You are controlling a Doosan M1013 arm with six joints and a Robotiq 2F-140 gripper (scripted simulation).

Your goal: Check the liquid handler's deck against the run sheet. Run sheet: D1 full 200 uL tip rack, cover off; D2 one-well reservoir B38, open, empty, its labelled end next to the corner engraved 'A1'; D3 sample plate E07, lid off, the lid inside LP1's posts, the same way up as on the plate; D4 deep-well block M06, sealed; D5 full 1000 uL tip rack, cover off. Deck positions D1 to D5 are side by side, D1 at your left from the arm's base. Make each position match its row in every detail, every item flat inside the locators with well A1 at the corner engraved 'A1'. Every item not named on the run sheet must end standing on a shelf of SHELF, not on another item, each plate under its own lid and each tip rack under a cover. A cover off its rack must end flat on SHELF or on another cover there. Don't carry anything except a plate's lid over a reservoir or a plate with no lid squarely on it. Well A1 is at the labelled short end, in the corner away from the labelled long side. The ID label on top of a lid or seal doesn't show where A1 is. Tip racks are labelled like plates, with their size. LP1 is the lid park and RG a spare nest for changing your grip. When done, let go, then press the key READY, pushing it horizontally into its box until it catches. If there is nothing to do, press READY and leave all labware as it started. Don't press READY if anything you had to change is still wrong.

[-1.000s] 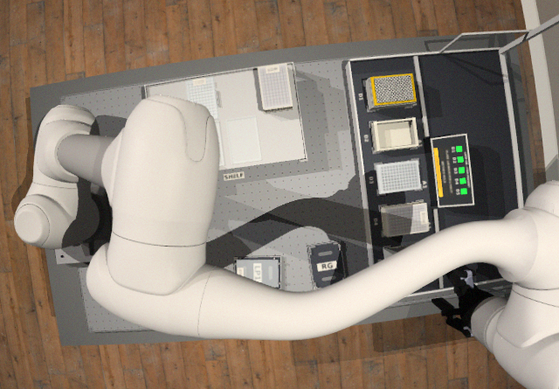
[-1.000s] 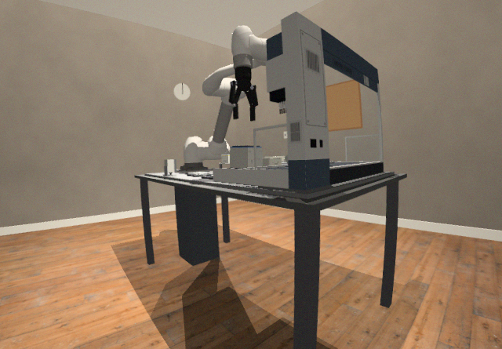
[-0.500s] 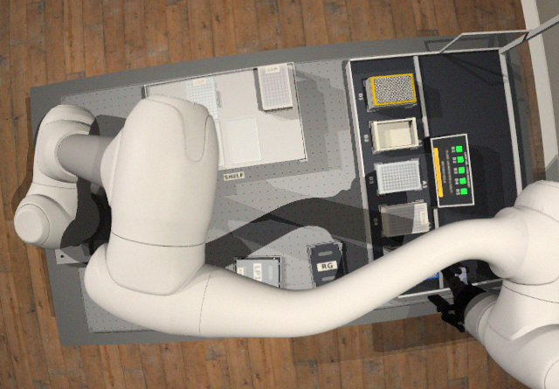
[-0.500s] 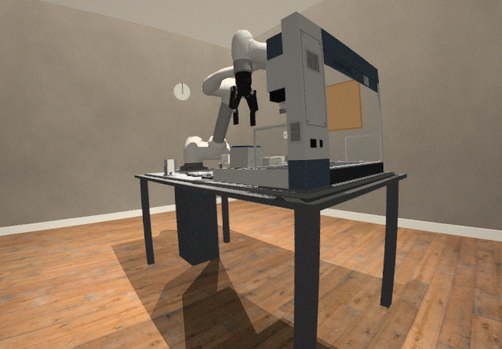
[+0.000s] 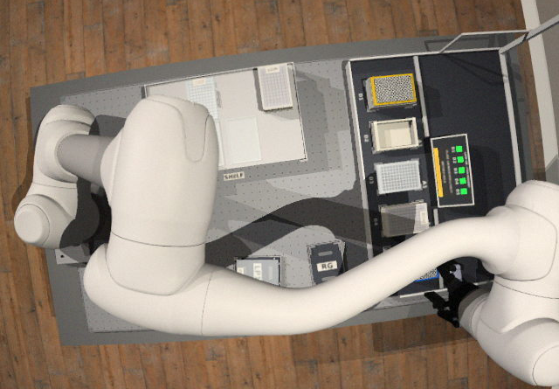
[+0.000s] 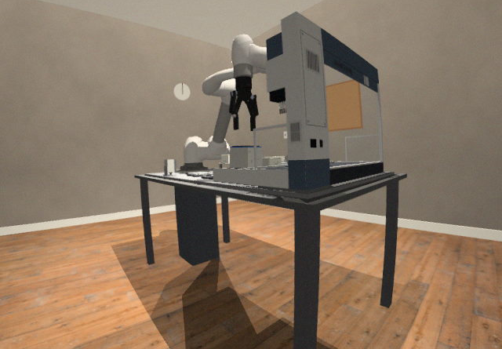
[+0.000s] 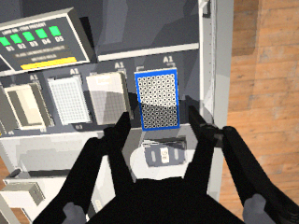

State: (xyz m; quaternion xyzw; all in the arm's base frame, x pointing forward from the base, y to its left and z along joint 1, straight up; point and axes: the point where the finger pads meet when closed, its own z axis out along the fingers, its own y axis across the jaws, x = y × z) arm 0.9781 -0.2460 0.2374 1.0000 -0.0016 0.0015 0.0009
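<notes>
Right now the blue-framed tip rack is 10 mm ahead of my hand, 10 mm to the left of it and 120 mm below it. Also, from my hand: RG nest (230 mm behind, 240 mm below); deep-well block (120 mm to the left, 170 mm below); white well plate (250 mm to the left, 190 mm below).
</notes>
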